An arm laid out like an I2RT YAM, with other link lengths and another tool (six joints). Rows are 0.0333 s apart.
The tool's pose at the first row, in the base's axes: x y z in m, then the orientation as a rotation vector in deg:
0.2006 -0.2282 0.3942 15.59 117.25 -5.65
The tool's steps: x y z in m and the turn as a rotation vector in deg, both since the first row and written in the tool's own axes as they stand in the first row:
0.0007 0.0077 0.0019 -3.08 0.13 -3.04
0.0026 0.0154 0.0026 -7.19 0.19 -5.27
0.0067 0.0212 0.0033 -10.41 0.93 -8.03
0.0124 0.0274 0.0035 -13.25 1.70 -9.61
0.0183 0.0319 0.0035 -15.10 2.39 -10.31
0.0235 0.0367 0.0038 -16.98 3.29 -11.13
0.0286 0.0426 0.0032 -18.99 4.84 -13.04
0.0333 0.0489 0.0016 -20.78 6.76 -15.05
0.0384 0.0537 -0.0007 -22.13 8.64 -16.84
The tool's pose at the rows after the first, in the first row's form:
0.2037 -0.2210 0.3930 10.58 117.78 -4.35
0.2053 -0.2133 0.3914 5.74 117.97 -1.50
0.2054 -0.2072 0.3877 0.94 118.80 0.21
0.2045 -0.2004 0.3829 -2.43 119.47 2.26
0.2029 -0.1951 0.3779 -4.28 120.02 3.83
0.2019 -0.1897 0.3734 -6.28 120.76 5.40
0.2005 -0.1831 0.3695 -9.50 122.16 6.54
0.1984 -0.1760 0.3664 -12.71 123.90 7.46
0.1953 -0.1701 0.3632 -15.45 125.61 8.06

